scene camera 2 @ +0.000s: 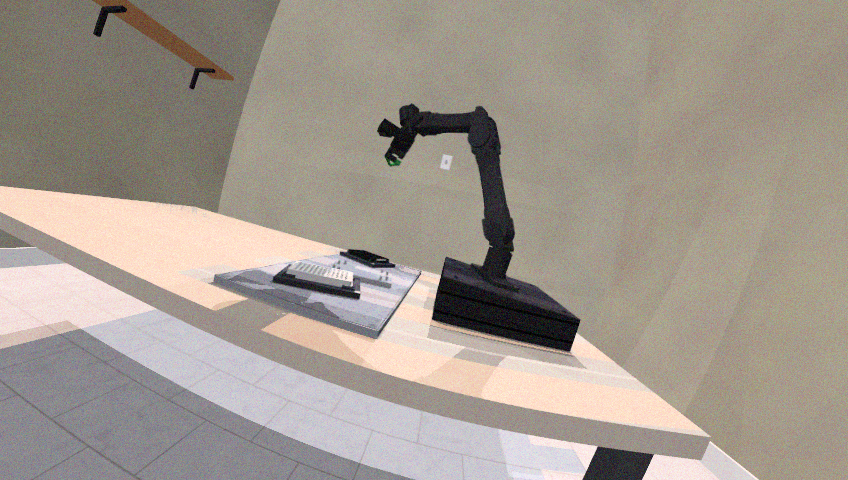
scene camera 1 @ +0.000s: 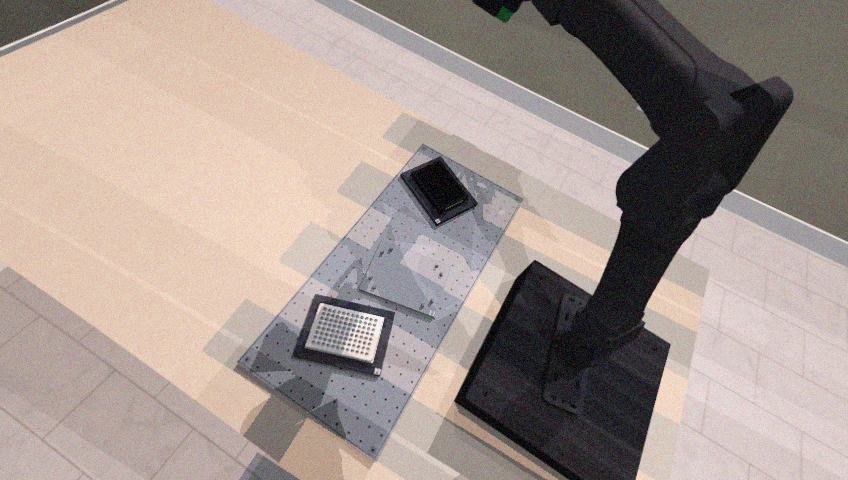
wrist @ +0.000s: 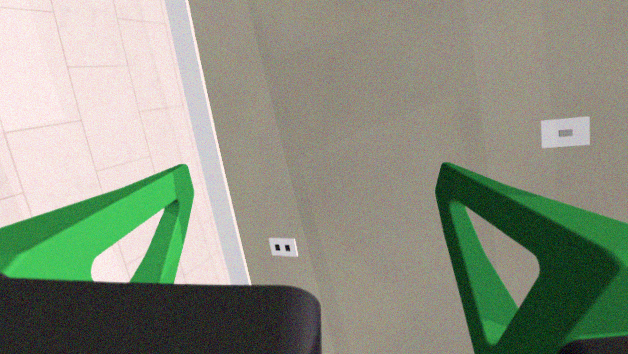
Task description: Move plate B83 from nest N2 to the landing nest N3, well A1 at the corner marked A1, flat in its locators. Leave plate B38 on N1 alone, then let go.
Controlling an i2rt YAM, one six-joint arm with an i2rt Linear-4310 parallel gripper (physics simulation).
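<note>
A white many-welled plate (scene camera 1: 345, 331) (scene camera 2: 321, 274) lies flat in a dark nest (scene camera 1: 383, 344) at the near end of the grey board. A black plate (scene camera 1: 440, 185) (scene camera 2: 367, 256) sits in another dark nest (scene camera 1: 423, 201) at the far end. Between them is a flat grey nest (scene camera 1: 395, 288) with small upright locators and no plate; a small white corner mark (scene camera 1: 432, 312) shows on it. The plate and nest names and the wells' A1 corner are too small to read. My gripper (scene camera 2: 392, 160) (wrist: 314, 177) is open and empty, high above the table and away from both plates.
The perforated board (scene camera 1: 351, 410) (scene camera 2: 357, 324) carries all three nests. The arm's black base block (scene camera 1: 505, 380) (scene camera 2: 505, 315) stands beside it on the wooden table (scene camera 1: 178, 178). A wall with two small socket plates fills much of the wrist view; a wall shelf (scene camera 2: 172, 44) is at upper left.
</note>
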